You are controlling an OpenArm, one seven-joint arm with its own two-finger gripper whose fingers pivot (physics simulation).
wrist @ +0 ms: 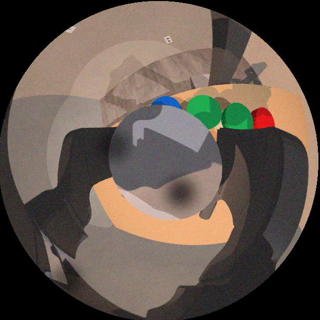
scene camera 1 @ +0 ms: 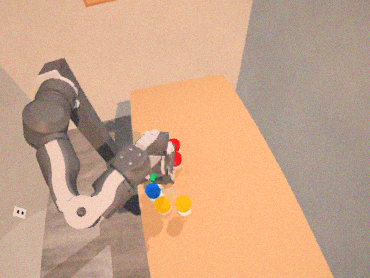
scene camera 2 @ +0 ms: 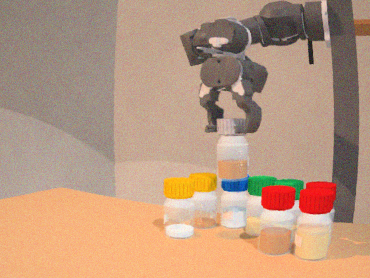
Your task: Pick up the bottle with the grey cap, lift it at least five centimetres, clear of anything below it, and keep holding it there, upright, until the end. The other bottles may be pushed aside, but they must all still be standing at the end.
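Note:
The bottle with the grey cap hangs upright in the air, with orange-brown contents. In scene camera 2 its base shows at the height of the blue cap of a bottle behind it. My gripper is shut on its cap, one finger on each side. In the wrist view the grey cap fills the space between the fingers. In scene camera 1 the gripper hangs over the table, and the held bottle is mostly hidden there.
On the table stand upright two yellow-capped bottles, a blue-capped one, two green-capped ones and three red-capped ones, close together. The green and red ones are on the right in scene camera 2.

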